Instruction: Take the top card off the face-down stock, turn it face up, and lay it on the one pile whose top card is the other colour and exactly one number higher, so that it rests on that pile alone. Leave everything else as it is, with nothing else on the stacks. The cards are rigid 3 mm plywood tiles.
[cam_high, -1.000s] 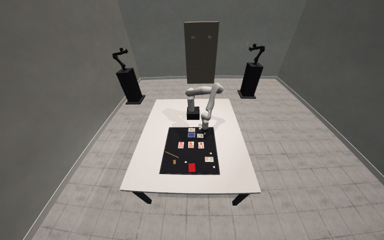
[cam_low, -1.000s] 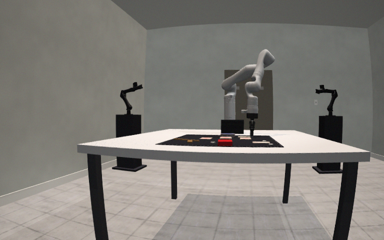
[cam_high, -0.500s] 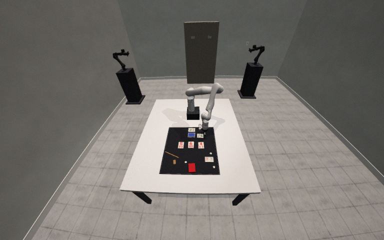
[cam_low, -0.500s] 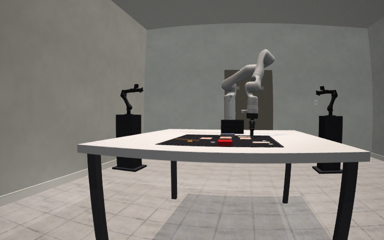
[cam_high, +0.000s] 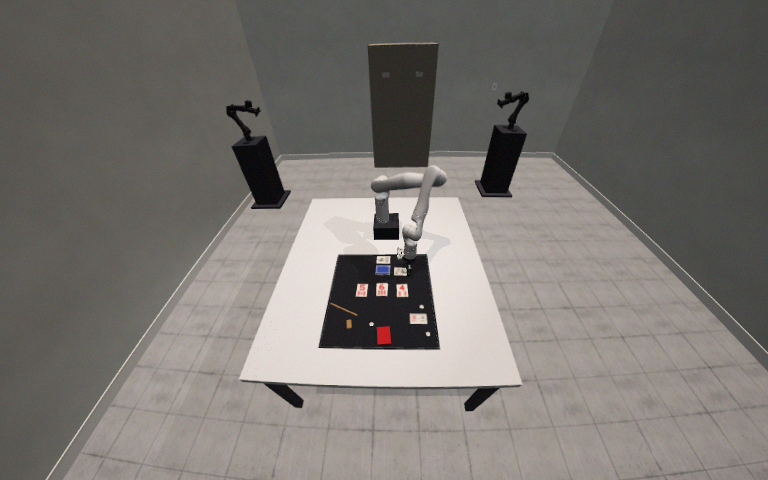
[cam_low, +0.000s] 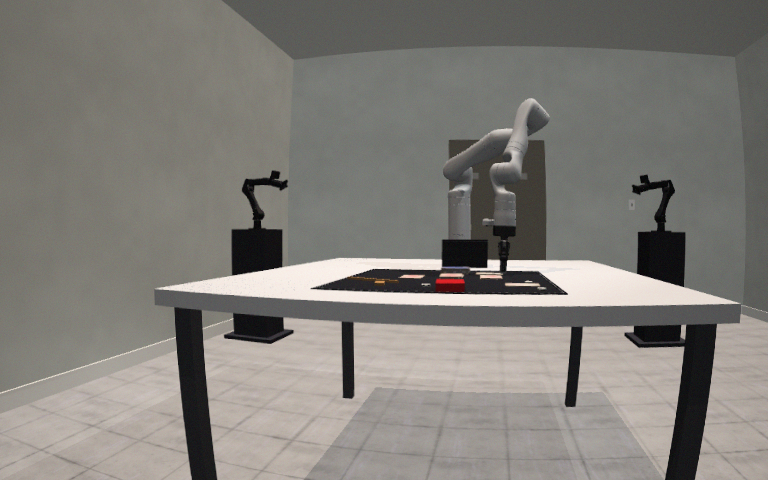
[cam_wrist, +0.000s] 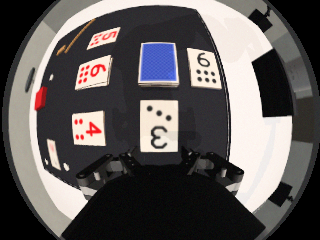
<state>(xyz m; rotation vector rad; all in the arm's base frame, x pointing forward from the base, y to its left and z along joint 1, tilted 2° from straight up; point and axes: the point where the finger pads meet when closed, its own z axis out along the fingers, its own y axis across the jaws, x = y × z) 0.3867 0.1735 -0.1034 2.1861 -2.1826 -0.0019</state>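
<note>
The blue-backed card lies 4 cm to the right of my hand and 1 cm below it. The rest, counted from my hand: black mat 17 cm ahead, 16 cm to the right, 3 cm below; then black 6 card 16 cm to the right, 9 cm behind, 1 cm below; then red block 43 cm ahead, 13 cm to the right, 1 cm below.
</note>
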